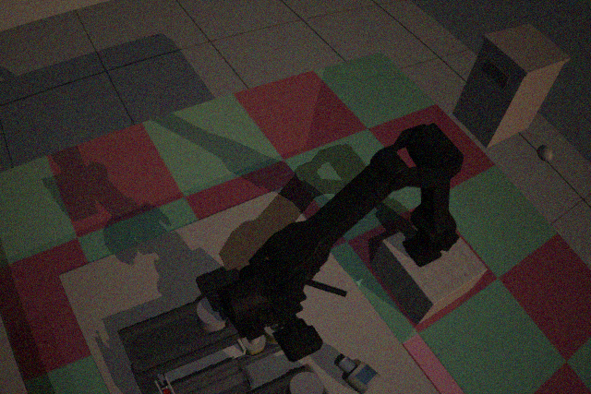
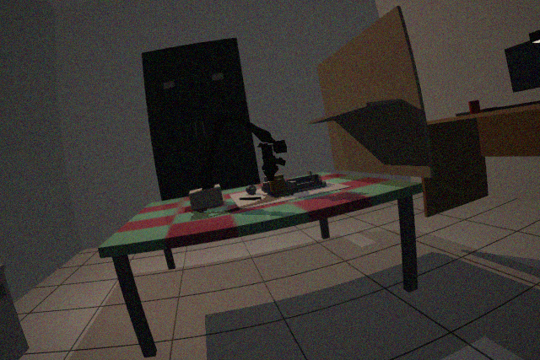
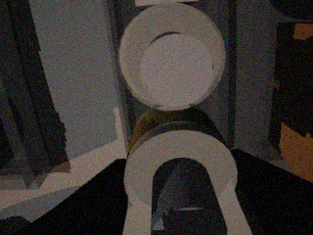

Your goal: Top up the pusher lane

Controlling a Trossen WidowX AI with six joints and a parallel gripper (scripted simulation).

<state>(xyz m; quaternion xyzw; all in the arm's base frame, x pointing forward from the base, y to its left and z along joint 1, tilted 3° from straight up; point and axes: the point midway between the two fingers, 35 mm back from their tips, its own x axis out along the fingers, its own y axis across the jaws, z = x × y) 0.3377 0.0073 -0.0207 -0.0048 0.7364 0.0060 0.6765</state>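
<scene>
Right now my gripper tip is 50 mm short of the pale mat, 10 mm to the right of it and 50 mm above it. The rest, counted from my gripper tip: grey lane fixture (150 mm ahead, 30 mm to the left, 30 mm below); black rod (130 mm behind, 70 mm to the right, 50 mm below); red-marked part (230 mm ahead, 40 mm to the left, 20 mm above).
</scene>
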